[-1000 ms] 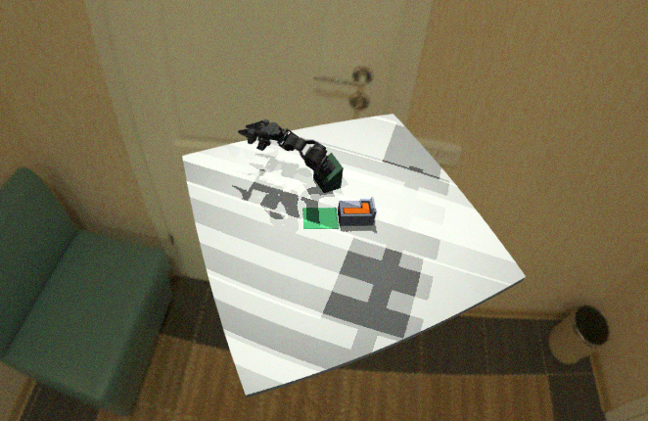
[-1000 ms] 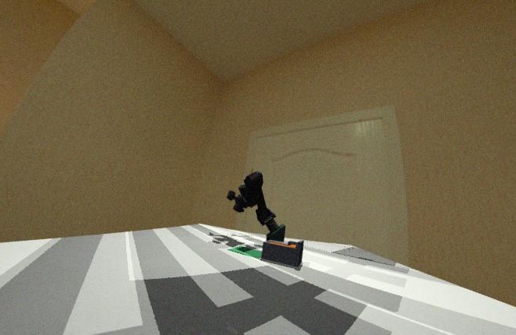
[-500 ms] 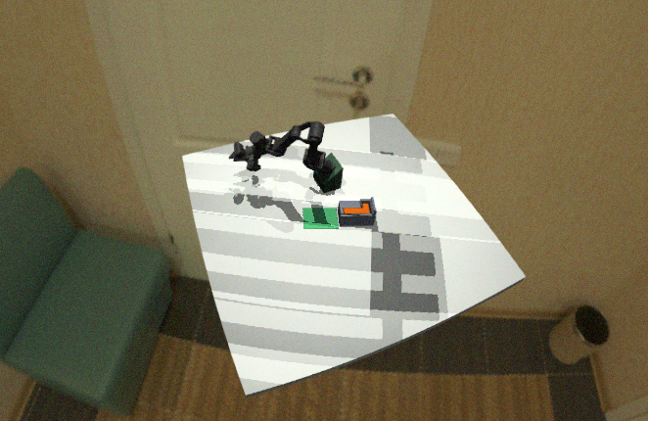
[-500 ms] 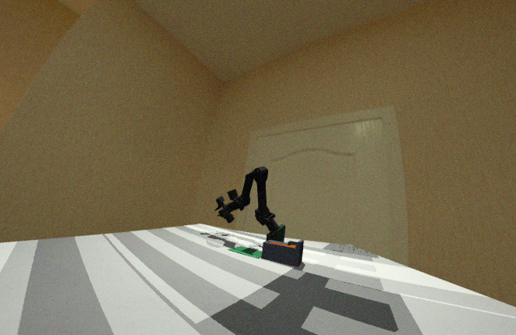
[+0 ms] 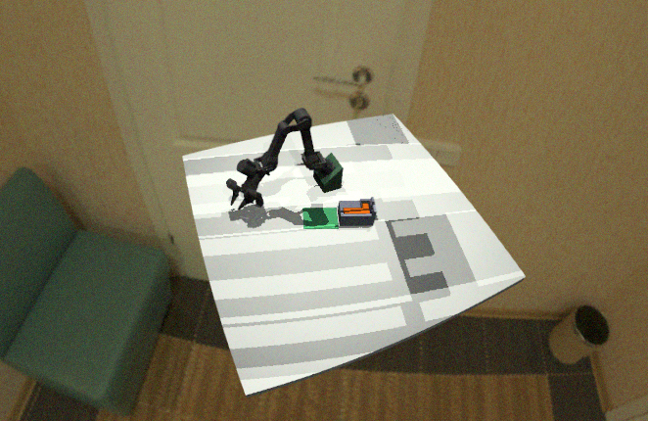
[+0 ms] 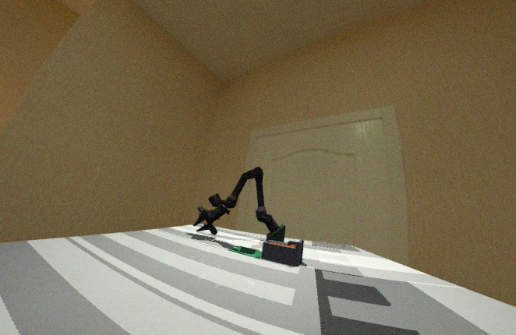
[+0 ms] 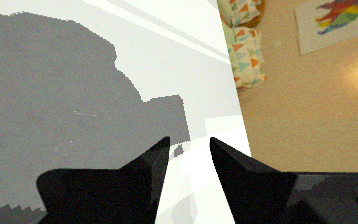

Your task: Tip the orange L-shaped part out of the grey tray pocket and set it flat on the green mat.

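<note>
Now: the orange L-shaped part 24 cm ahead of my gripper tip, 49 cm to the left of it and 2 cm above it. From my gripper tip the other things lie so: grey tray (23 cm ahead, 48 cm to the left, 4 cm below); green mat (18 cm ahead, 34 cm to the left, 5 cm below).
</note>
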